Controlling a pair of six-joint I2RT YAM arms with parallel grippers.
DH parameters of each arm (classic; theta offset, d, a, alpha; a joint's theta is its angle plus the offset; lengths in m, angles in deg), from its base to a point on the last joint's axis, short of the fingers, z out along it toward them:
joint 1: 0 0.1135 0.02 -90
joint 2: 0 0 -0.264 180
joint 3: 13.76 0 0.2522 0
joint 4: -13.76 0 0.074 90
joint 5: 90 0 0 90
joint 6: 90 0.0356 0 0
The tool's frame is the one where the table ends.
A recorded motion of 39 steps. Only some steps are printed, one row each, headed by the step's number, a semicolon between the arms.
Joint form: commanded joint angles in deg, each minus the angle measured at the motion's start. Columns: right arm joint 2, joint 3, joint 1, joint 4, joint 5, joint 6; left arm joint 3, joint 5, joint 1, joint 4, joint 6, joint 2.
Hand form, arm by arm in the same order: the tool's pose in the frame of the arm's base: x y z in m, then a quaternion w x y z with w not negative. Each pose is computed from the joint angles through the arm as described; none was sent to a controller.
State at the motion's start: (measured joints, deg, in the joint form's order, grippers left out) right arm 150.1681 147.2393 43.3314 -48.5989 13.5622 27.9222; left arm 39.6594 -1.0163 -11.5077 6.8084 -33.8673 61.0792
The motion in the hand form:
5: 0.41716 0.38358 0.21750 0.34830 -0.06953 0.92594 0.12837; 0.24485 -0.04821 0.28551 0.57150 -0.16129 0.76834 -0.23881
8: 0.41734 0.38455 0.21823 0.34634 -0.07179 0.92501 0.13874; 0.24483 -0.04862 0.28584 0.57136 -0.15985 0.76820 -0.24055
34: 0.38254 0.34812 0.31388 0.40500 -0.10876 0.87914 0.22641; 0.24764 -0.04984 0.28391 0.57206 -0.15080 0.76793 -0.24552
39: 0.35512 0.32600 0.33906 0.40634 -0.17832 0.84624 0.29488; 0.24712 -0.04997 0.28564 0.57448 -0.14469 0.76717 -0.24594
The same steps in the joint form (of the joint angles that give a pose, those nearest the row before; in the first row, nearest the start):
5: -1.05 -0.61 0.07 3.09 -0.68 1.93; 0.10 0.66 0.32 1.23 -0.75 0.18
8: -1.04 -0.56 0.06 3.56 -1.80 2.00; 0.14 0.84 0.25 1.27 -0.76 0.18
34: -22.58 -21.11 -0.67 15.17 -8.30 -2.11; -0.03 1.85 0.25 2.68 -0.28 1.04
39: -33.42 -34.13 -1.14 22.39 -18.49 -6.68; 0.11 2.22 0.25 2.68 0.28 0.83

